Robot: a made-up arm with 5 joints. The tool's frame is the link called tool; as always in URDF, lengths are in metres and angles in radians. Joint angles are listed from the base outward.
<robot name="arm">
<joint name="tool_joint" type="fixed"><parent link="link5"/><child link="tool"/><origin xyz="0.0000 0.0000 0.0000" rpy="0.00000 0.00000 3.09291"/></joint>
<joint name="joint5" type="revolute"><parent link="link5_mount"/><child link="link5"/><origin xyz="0.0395 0.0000 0.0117" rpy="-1.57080 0.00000 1.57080"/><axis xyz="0 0 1"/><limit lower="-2.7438" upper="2.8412"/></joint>
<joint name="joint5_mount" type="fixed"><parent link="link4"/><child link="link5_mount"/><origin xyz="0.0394 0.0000 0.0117"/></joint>
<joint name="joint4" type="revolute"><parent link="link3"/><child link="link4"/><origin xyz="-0.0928 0.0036 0.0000" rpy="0.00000 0.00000 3.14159"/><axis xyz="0 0 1"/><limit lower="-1.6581" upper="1.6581"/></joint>
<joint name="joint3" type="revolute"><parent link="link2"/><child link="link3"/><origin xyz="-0.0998 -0.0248 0.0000" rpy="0.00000 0.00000 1.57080"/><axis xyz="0 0 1"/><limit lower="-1.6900" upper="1.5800"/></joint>
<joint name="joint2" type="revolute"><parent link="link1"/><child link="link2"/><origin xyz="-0.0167 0.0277 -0.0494" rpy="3.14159 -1.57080 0.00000"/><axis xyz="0 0 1"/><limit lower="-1.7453" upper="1.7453"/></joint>
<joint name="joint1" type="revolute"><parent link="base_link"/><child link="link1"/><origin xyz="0.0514 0.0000 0.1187" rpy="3.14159 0.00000 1.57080"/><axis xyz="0 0 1"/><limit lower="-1.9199" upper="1.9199"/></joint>
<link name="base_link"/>
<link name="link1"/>
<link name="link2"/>
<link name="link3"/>
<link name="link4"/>
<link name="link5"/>
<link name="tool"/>
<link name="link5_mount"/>
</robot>
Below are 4 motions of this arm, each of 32 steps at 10 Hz.
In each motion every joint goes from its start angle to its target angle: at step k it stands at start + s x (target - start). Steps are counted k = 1, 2, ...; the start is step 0. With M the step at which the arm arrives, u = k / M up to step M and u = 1 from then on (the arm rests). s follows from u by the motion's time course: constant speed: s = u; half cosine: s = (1 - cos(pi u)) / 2; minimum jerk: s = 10 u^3 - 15 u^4 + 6 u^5.
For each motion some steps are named. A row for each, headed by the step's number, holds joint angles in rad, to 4 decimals.
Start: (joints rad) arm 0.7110 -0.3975 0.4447 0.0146 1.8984
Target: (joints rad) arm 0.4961 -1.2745 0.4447 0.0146 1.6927
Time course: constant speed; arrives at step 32
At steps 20, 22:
20: 0.5767 -0.9456 0.4447 0.0146 1.7698
22: 0.5633 -1.0004 0.4447 0.0146 1.7570

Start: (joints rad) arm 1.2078 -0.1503 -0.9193 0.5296 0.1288
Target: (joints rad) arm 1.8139 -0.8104 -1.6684 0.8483 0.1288
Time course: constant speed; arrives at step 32
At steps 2, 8, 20, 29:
2: 1.2457 -0.1916 -0.9661 0.5495 0.1288
8: 1.3593 -0.3153 -1.1066 0.6093 0.1288
20: 1.5866 -0.5629 -1.3875 0.7288 0.1288
29: 1.7571 -0.7485 -1.5982 0.8184 0.1288

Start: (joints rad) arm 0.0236 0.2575 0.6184 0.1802 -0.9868
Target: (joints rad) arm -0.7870 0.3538 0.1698 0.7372 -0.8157
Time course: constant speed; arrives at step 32
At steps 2, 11, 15, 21, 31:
2: -0.0271 0.2635 0.5904 0.2150 -0.9761
11: -0.2550 0.2906 0.4642 0.3717 -0.9280
15: -0.3564 0.3026 0.4081 0.4413 -0.9066
21: -0.5084 0.3207 0.3240 0.5457 -0.8745
31: -0.7617 0.3508 0.1838 0.7198 -0.8210

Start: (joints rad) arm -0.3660 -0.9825 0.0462 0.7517 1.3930
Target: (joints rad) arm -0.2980 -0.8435 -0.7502 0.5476 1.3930
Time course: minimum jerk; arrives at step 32
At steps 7, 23, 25, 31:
7: -0.3610 -0.9723 -0.0122 0.7367 1.3930
23: -0.3075 -0.8628 -0.6394 0.5760 1.3930
25: -0.3030 -0.8537 -0.6918 0.5626 1.3930
31: -0.2980 -0.8435 -0.7500 0.5477 1.3930

